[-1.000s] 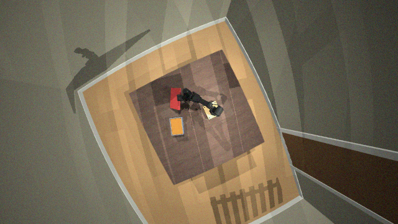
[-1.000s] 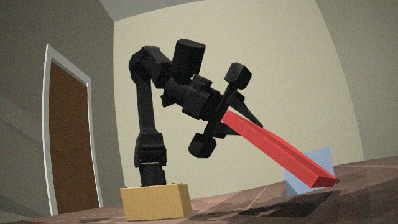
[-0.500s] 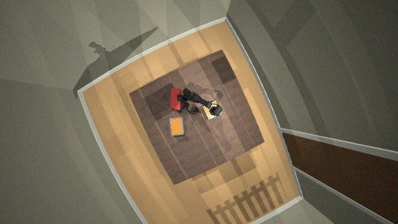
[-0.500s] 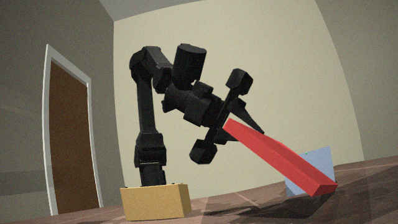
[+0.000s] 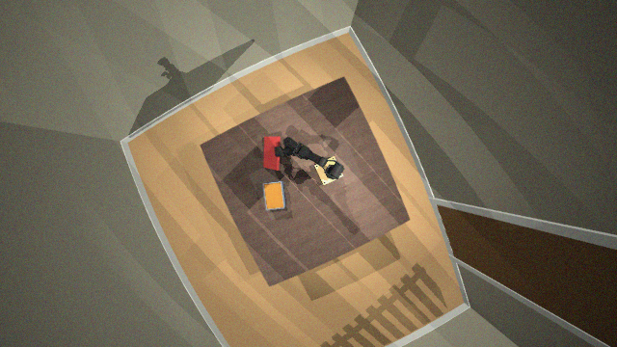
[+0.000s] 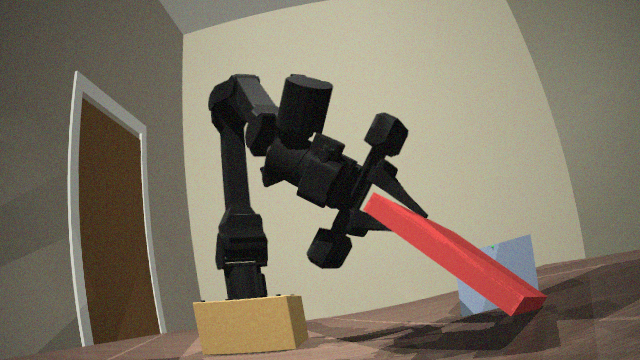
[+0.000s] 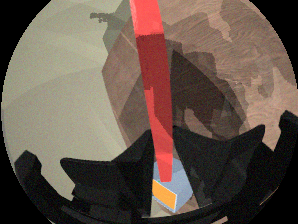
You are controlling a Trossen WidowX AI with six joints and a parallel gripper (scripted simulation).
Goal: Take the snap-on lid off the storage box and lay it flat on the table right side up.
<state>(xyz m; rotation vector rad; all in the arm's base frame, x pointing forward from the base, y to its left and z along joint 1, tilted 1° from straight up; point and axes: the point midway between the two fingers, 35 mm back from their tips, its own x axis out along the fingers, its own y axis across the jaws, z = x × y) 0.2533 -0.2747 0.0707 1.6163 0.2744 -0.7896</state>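
My gripper tip is now 50 mm short of the red lid, 50 mm above it and 40 mm to the left of it. The rest, counted from my gripper tip: blue storage box: 250 mm to the left, 170 mm ahead, 90 mm below.
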